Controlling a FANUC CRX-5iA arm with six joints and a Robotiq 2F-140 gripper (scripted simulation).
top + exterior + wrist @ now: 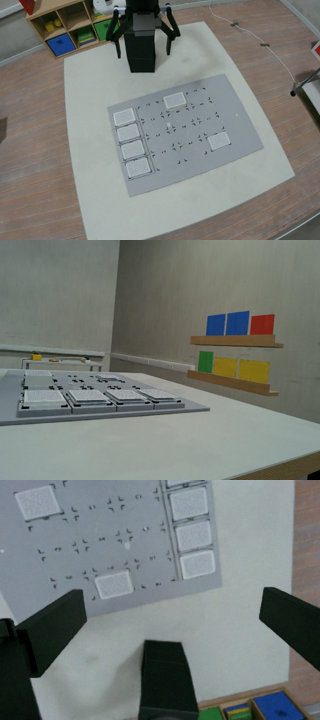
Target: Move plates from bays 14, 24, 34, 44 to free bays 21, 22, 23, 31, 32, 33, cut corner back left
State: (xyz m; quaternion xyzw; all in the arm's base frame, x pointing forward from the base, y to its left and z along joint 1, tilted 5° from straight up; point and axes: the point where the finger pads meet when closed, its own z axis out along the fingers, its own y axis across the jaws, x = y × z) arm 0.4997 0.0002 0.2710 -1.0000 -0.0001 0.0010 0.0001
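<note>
Now: hand 14 cm past the sealed deep-well block, 14 cm to the right of it and 59 cm above it. Also, from my hand: sealed plate (14 cm ahead, 36 cm to the left, 61 cm below).
</note>
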